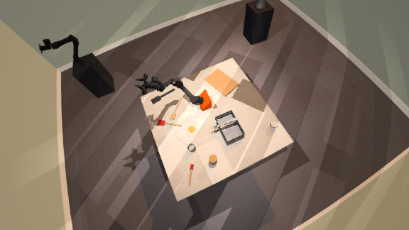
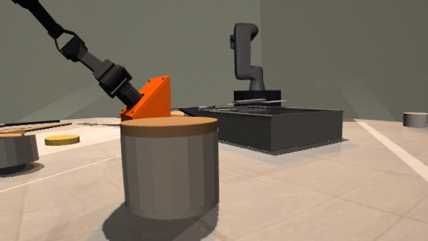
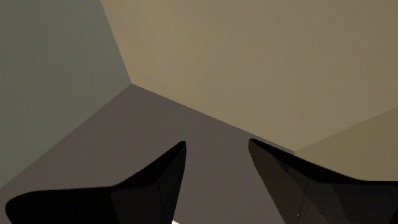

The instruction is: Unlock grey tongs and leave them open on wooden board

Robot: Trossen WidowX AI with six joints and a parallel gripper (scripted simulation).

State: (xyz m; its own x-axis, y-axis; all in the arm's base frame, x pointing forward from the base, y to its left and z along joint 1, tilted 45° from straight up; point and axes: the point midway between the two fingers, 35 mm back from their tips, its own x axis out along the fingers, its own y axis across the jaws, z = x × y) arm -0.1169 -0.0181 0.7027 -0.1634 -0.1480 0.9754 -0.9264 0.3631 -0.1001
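My gripper tip is now 47 cm short of the yellow lock piece, 61 cm to the right of it and 52 cm above it. From my gripper tip the other things lie so: red spatula 19 cm ahead, 8 cm to the left, 58 cm below; then black turner 18 cm behind, 12 cm to the left, 58 cm below; then yellow disc 37 cm ahead, 31 cm to the left, 57 cm below.
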